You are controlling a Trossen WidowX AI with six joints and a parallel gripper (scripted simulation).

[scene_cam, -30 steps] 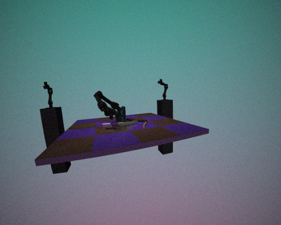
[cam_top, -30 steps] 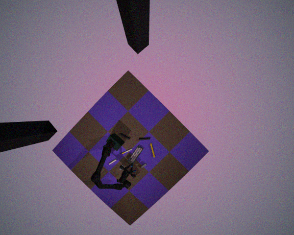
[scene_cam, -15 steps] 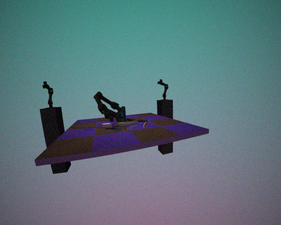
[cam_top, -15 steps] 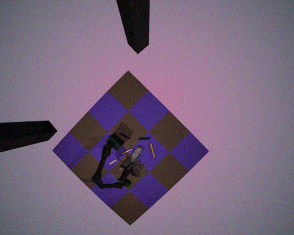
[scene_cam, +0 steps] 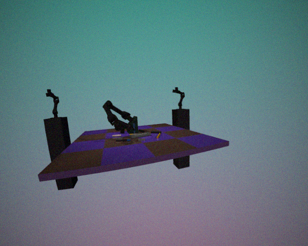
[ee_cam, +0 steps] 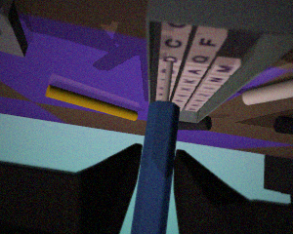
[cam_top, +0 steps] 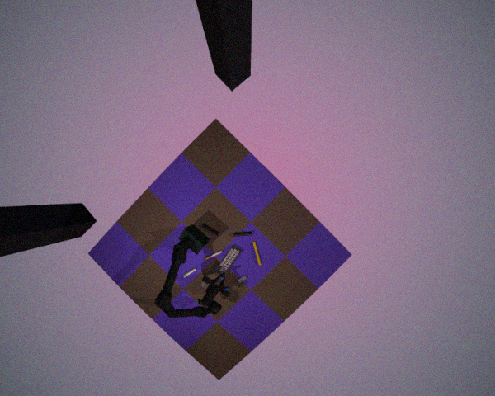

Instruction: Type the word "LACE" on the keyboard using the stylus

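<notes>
Now: gripper tip 90 mm to the right of the e key, 70 mm above it and 40 mm past it. The rest, counted from my gripper tip: grey block (120 mm ahead, 80 mm below, 50 mm to the left); blue stylus (10 mm below); white marker (130 mm behind, 80 mm below, 10 mm to the left).
</notes>
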